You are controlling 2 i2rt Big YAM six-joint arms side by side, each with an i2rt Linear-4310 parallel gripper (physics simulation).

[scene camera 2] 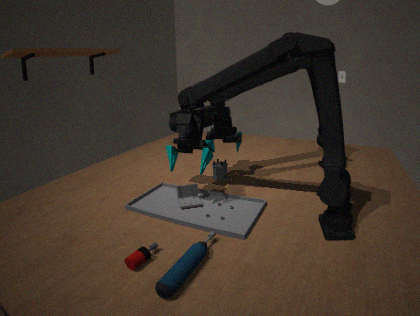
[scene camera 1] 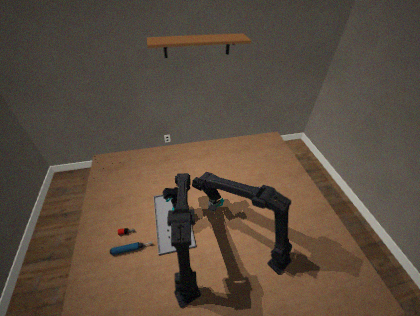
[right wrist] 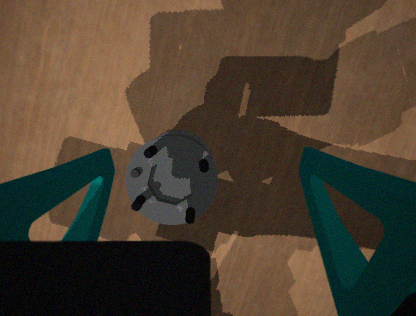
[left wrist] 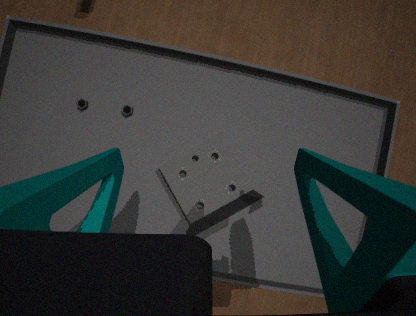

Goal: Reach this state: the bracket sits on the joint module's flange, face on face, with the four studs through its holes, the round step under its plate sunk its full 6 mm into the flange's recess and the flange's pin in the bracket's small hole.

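Places are measured from the left arm's base along level axes (x ahead, y left, z up), in metres.
Where they show: left gripper, fingertip midpoint: (scene camera 2: 185, 172) (scene camera 1: 169, 207) (left wrist: 208, 158); right gripper, fingertip midpoint: (scene camera 2: 225, 151) (scene camera 1: 218, 199) (right wrist: 206, 158); left arm's base, origin of the base link: (scene camera 2: 335, 228) (scene camera 1: 187, 293); right arm's base, origin of the base link: (scene camera 1: 279, 262).
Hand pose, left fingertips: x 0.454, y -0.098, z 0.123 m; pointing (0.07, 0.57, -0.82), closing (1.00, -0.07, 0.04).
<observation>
Each offset is from my left fingertips to the top centre of the thing. "spot": to the spot under its first point.
The grey bracket (scene camera 2: 190, 202) (left wrist: 207, 181) lies in the tray @(0.004 m right, 0.019 m back, 0.107 m down) (scene camera 2: 150, 204) (left wrist: 300, 125) (scene camera 1: 162, 225), its holed plate down and an upright wall along one edge. My left gripper (scene camera 2: 187, 171) (left wrist: 208, 158) (scene camera 1: 171, 204) is open and empty above it, fingertips on either side of it in the left wrist view. The grey joint module @(0.280 m right, 0.061 m back, 0.049 m down) (scene camera 2: 219, 172) (right wrist: 171, 180) stands upright on the table behind the tray, four dark studs, small pin and recess facing up. My right gripper (right wrist: 206, 158) (scene camera 2: 224, 150) is open and empty above it; the module shows nearer the left-hand finger in the right wrist view.
Several nuts @(0.052 m left, 0.074 m back, 0.114 m down) (left wrist: 127, 110) @(0.062 m left, 0.120 m back, 0.114 m down) (scene camera 2: 222, 218) lie in the tray beside the bracket. A blue-handled tool @(spot: 0.337 m left, 0.082 m back, 0.089 m down) (scene camera 2: 184, 270) (scene camera 1: 126, 248) and a short red tool @(0.283 m left, 0.038 m ahead, 0.089 m down) (scene camera 2: 135, 260) (scene camera 1: 121, 231) lie on the table outside the tray. The two grippers are close together. A shelf (scene camera 1: 200, 40) hangs on the wall.
</observation>
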